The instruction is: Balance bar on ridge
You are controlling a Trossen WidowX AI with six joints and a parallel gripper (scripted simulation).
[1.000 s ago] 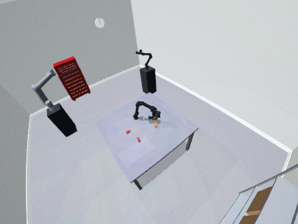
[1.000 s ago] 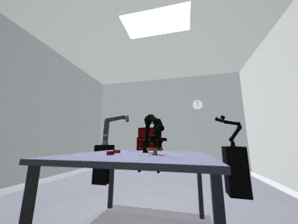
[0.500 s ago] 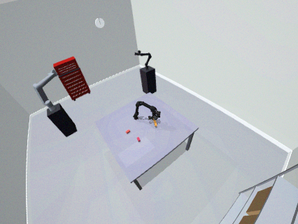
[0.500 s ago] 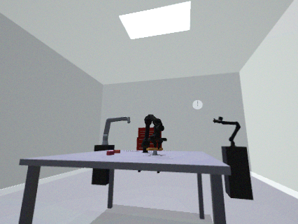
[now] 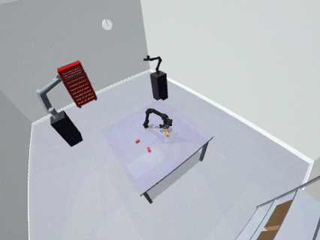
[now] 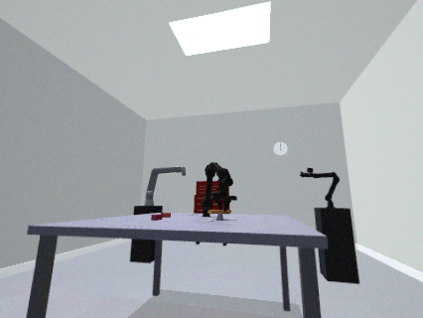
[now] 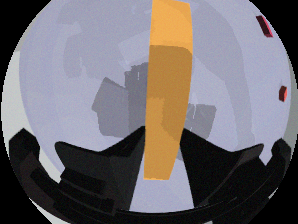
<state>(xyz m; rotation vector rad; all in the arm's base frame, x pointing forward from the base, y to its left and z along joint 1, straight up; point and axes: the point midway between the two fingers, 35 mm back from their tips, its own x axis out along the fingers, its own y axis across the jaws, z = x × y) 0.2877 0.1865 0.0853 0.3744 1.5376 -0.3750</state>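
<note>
My gripper tip is now 3 cm short of the orange bar and 1 cm to the left of it.
</note>
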